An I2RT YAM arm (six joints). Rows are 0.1 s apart.
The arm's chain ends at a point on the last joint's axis. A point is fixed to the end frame.
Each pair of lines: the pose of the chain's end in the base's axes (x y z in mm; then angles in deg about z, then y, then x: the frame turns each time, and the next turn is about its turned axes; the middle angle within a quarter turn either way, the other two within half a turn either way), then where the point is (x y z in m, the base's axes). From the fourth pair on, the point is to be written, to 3 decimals.
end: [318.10, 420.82, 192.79, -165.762, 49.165, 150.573]
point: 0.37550 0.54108 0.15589
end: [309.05, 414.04, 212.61, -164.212, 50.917, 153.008]
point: 0.36846 0.53329 0.17564
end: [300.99, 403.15, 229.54, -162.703, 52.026, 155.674]
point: 0.36260 0.52096 0.19155
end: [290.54, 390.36, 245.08, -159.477, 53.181, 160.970]
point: 0.356 0.505 0.204
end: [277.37, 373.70, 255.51, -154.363, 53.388, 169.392]
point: 0.347 0.483 0.208
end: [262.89, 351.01, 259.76, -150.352, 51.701, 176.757]
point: 0.337 0.454 0.204
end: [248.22, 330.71, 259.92, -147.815, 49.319, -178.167]
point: 0.324 0.428 0.197
